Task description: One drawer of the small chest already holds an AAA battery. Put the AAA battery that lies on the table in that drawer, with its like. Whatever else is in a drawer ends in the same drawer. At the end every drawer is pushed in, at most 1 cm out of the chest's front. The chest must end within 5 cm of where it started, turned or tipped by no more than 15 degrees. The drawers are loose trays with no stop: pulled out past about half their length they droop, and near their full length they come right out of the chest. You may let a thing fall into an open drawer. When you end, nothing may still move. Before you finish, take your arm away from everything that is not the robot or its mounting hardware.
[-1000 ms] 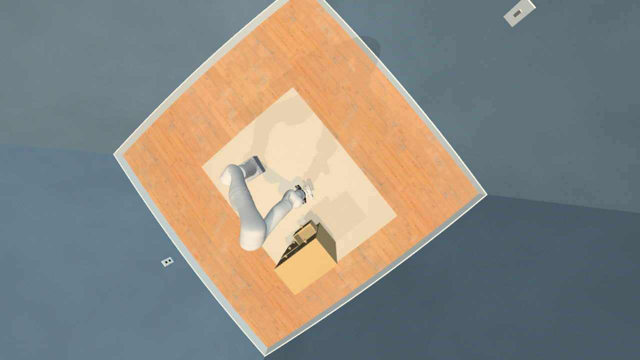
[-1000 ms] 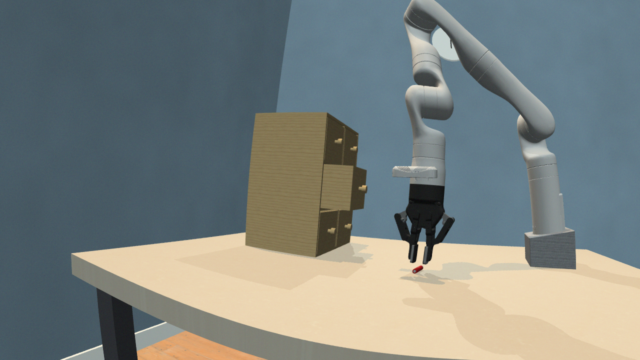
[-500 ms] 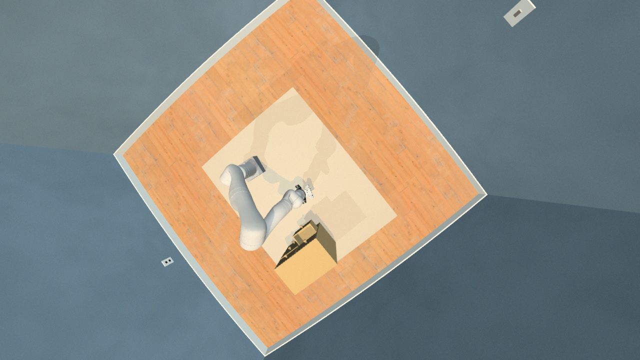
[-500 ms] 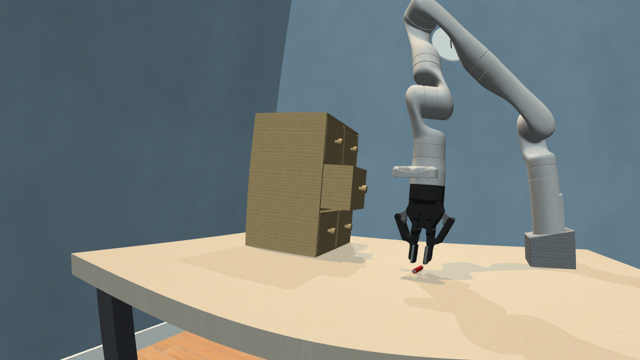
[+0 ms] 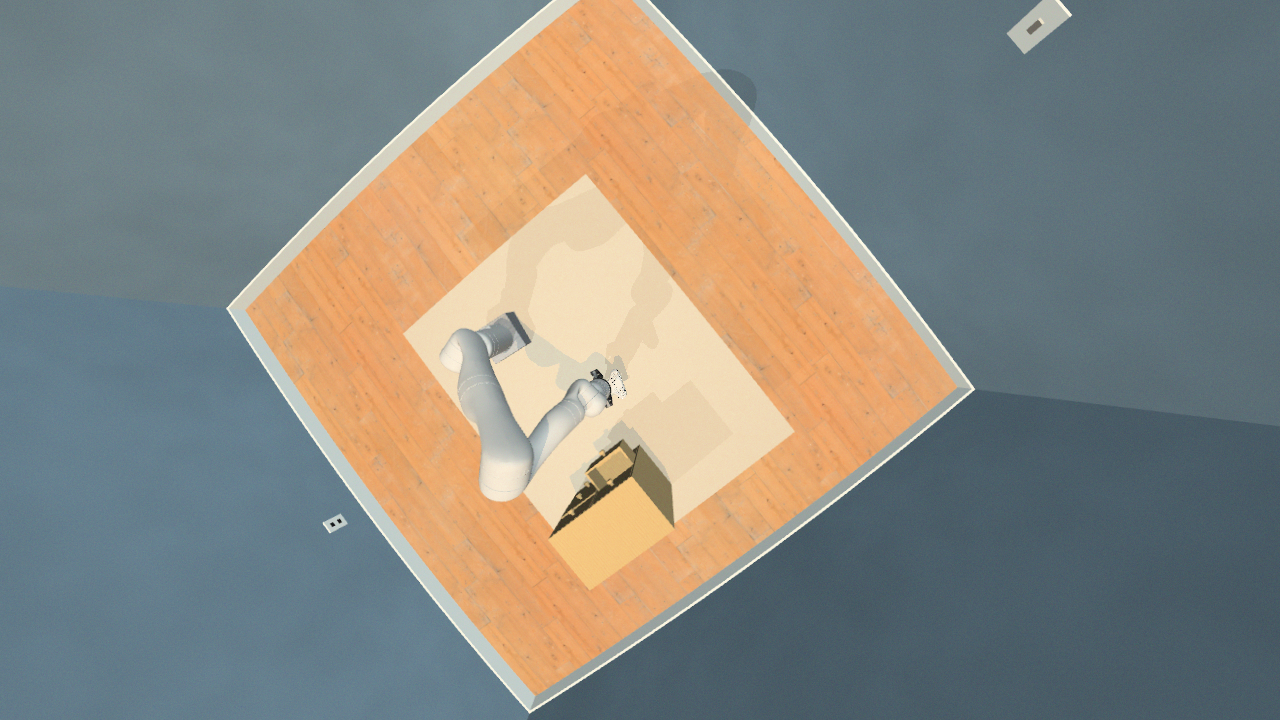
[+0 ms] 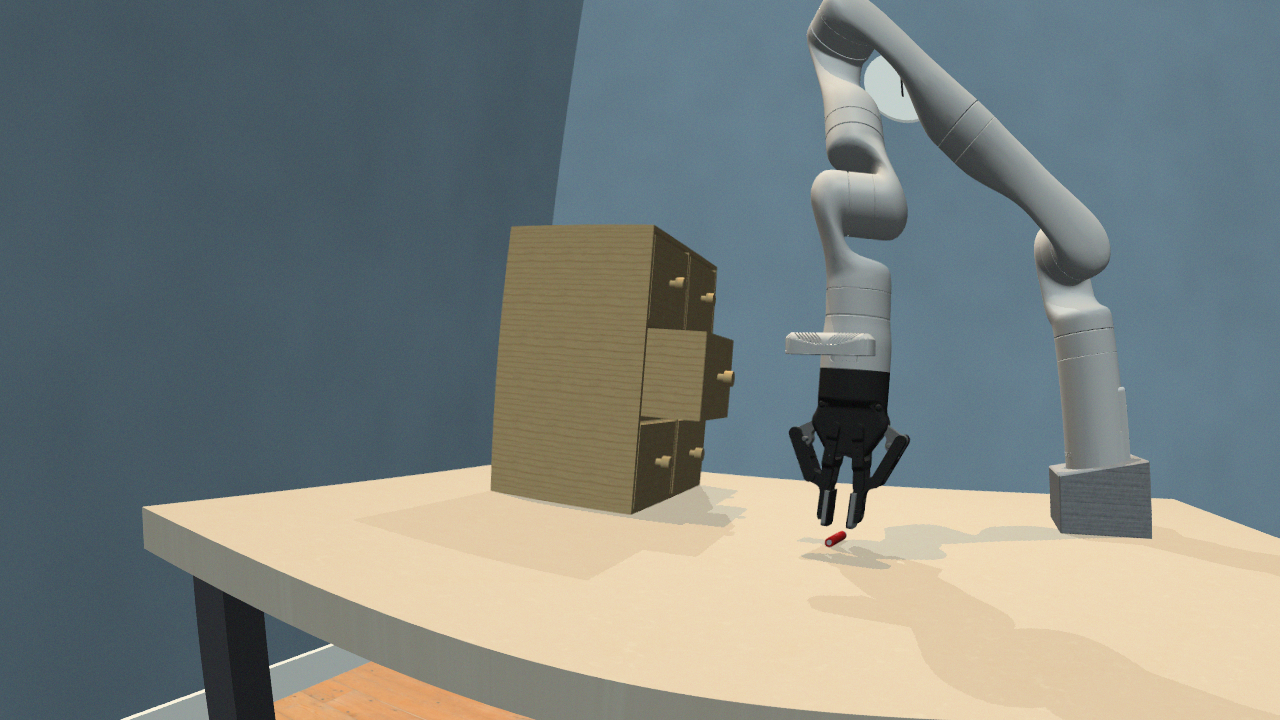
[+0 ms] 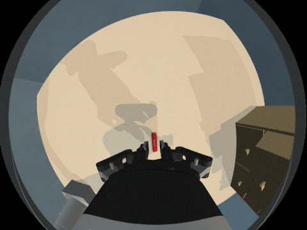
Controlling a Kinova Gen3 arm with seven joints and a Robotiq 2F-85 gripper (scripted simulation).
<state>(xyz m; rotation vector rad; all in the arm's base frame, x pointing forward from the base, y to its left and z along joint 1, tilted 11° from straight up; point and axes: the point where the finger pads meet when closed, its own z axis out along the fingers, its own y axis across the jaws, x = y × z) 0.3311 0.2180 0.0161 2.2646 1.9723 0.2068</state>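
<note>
Now: hand 3 cm above the red AAA battery.
</note>
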